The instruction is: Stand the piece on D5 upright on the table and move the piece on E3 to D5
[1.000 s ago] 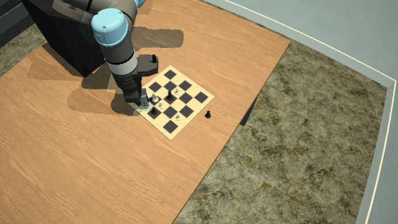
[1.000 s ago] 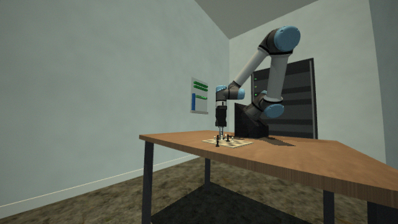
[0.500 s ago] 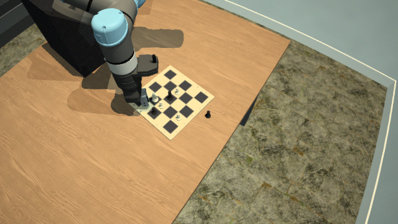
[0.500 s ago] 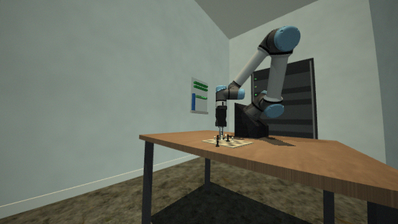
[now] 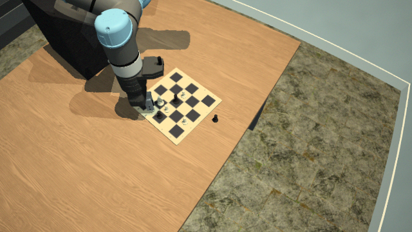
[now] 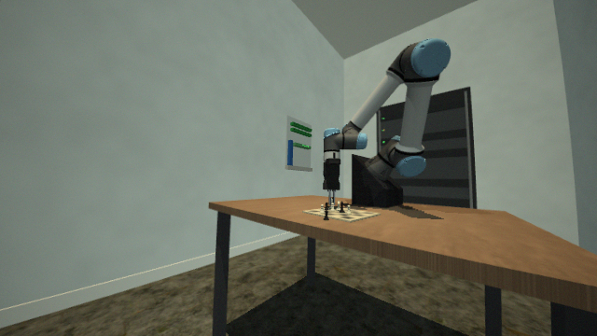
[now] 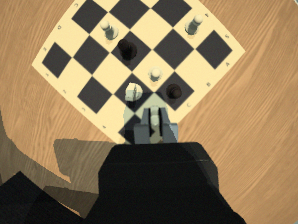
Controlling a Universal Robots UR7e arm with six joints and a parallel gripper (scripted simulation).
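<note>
My gripper is now 7 cm to the right of the chessboard, 5 cm short of it and 4 cm above it.
</note>
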